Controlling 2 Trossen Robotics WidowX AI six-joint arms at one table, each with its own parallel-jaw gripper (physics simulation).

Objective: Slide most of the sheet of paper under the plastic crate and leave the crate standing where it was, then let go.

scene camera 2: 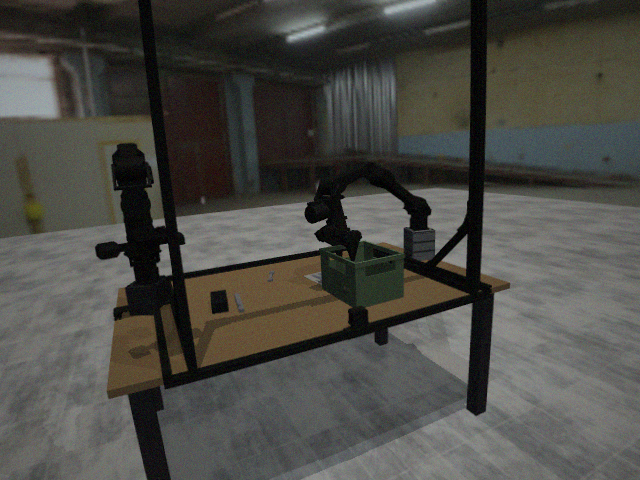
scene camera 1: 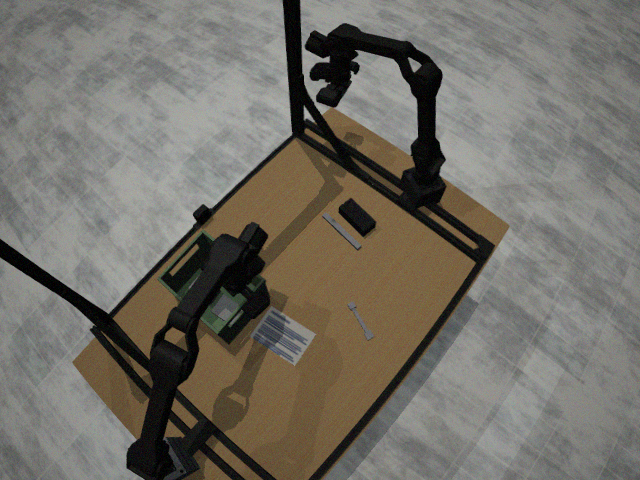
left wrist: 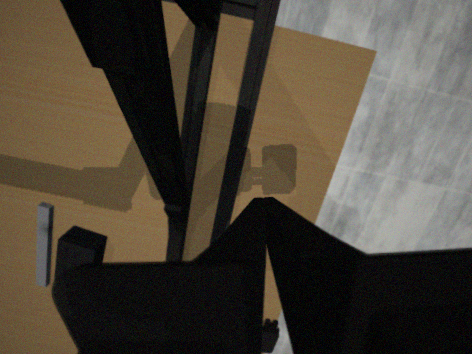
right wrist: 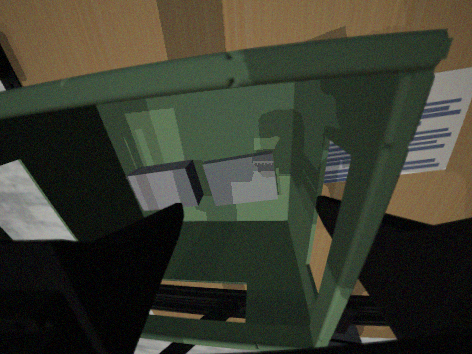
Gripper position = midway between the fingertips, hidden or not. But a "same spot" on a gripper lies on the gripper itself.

my left gripper: scene camera 2; scene camera 1 337,101; left wrist; not seen in the right wrist view (out of frame)
my right gripper: scene camera 2 346,259; scene camera 1 233,296; right wrist 249,206; not seen in the left wrist view (out of frame)
green plastic crate: scene camera 2; scene camera 1 178,284; right wrist; not seen in the left wrist view (out of frame)
same spot on green plastic crate: (scene camera 2: pixel 367 281) = (right wrist: pixel 45 160)
same spot on my left gripper: (left wrist: pixel 328 289) = (scene camera 2: pixel 142 257)
